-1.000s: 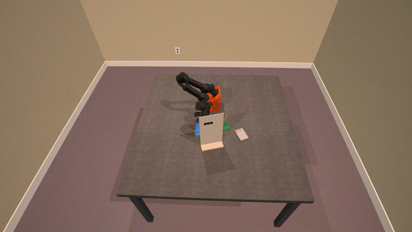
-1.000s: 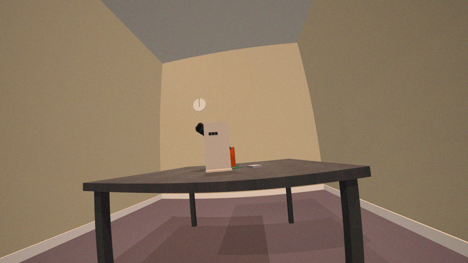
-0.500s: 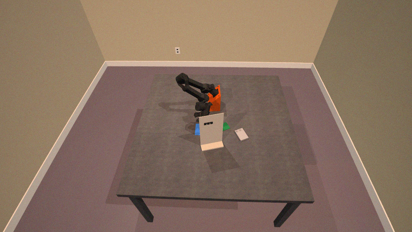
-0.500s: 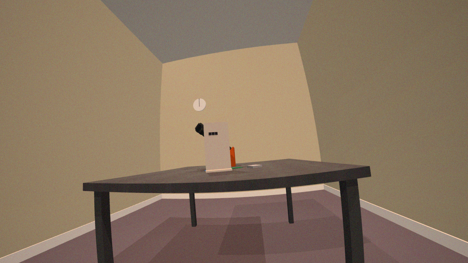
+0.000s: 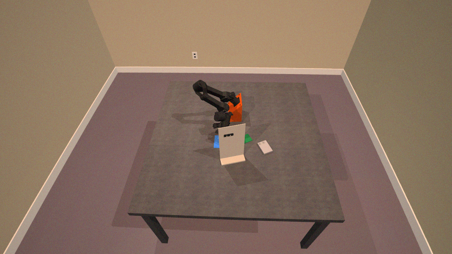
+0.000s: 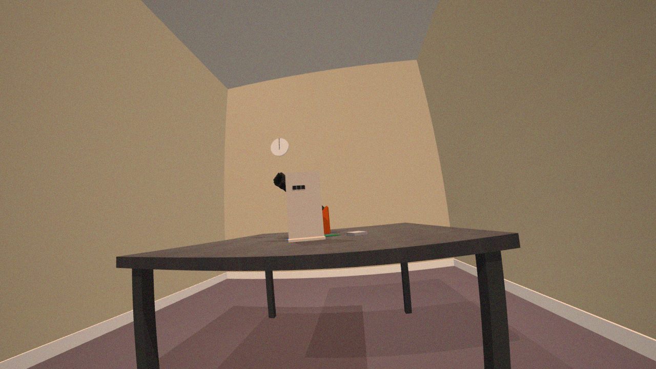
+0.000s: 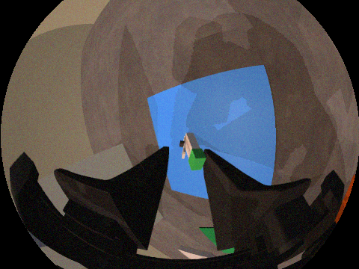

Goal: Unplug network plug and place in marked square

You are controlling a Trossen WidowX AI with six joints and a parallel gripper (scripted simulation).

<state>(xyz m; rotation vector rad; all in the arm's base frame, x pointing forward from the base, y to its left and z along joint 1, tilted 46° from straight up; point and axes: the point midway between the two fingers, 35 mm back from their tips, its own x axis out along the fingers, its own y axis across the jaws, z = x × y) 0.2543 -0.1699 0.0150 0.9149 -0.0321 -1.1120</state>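
Right now the green plug is right at my gripper tip. Round my gripper tip: beige panel: 150 mm ahead, 60 mm to the left, 130 mm above; then blue square: 10 mm behind, 10 mm to the left, 20 mm below.
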